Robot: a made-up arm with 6 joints. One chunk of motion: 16 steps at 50 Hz.
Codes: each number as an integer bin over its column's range. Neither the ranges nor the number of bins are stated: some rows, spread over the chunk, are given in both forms.
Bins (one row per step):
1: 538 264 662 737 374 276
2: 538 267 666 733 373 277
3: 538 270 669 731 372 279
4: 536 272 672 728 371 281
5: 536 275 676 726 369 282
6: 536 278 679 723 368 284
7: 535 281 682 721 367 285
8: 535 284 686 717 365 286
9: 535 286 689 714 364 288
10: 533 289 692 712 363 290
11: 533 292 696 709 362 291
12: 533 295 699 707 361 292
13: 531 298 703 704 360 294
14: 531 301 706 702 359 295
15: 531 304 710 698 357 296
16: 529 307 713 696 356 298
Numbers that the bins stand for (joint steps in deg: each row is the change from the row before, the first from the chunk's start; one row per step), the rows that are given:
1: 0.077 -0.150 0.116 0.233 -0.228 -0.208
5: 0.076 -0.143 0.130 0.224 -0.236 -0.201
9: 0.075 -0.135 0.143 0.215 -0.244 -0.194
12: 0.074 -0.129 0.153 0.209 -0.249 -0.189
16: 0.072 -0.121 0.167 0.200 -0.257 -0.182
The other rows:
2: 0.077 -0.148 0.120 0.230 -0.230 -0.207
3: 0.077 -0.146 0.123 0.228 -0.232 -0.205
4: 0.076 -0.145 0.126 0.226 -0.233 -0.202
6: 0.076 -0.141 0.133 0.222 -0.238 -0.199
7: 0.075 -0.139 0.136 0.220 -0.240 -0.198
8: 0.075 -0.137 0.140 0.217 -0.243 -0.196
10: 0.074 -0.133 0.146 0.213 -0.246 -0.192
11: 0.074 -0.131 0.150 0.211 -0.247 -0.190
13: 0.073 -0.127 0.157 0.207 -0.251 -0.187
14: 0.073 -0.125 0.160 0.205 -0.252 -0.186
15: 0.073 -0.123 0.164 0.202 -0.255 -0.184

